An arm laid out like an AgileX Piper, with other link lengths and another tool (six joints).
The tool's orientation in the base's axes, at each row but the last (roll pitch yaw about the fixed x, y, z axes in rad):
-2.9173, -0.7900, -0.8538
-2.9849, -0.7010, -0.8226
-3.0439, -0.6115, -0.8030
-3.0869, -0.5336, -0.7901
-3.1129, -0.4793, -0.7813
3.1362, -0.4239, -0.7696
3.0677, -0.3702, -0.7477
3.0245, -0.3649, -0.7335
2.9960, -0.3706, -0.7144
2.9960, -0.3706, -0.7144
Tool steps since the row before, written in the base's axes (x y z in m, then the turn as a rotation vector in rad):
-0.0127, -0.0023, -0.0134, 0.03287, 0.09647, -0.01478
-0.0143, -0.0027, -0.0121, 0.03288, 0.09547, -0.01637
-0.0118, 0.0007, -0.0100, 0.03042, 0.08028, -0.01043
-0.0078, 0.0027, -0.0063, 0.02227, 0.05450, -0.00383
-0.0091, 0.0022, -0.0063, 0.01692, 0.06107, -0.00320
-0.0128, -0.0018, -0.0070, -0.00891, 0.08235, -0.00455
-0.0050, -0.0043, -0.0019, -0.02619, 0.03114, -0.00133
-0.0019, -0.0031, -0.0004, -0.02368, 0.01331, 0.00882
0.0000, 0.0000, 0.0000, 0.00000, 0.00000, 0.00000
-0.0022, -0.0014, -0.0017, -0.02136, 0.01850, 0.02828
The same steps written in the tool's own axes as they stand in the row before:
-0.0142, 0.0119, 0.0022, -0.04648, -0.09172, -0.00565
-0.0137, 0.0128, 0.0023, -0.04694, -0.09080, -0.00407
-0.0129, 0.0083, 0.0024, -0.03598, -0.07849, -0.00486
-0.0096, 0.0037, 0.0015, -0.02179, -0.05456, -0.00545
-0.0100, 0.0049, 0.0018, -0.02898, -0.05558, -0.00986
-0.0101, 0.0102, 0.0032, -0.05994, -0.05282, -0.02234
-0.0014, 0.0064, 0.0020, -0.03812, -0.00402, -0.01370
0.0005, 0.0035, 0.0010, -0.02161, 0.00799, -0.01688
0.0000, 0.0000, 0.0000, 0.00000, 0.00000, 0.00000
-0.0013, 0.0023, 0.0017, -0.01610, 0.00533, -0.03620

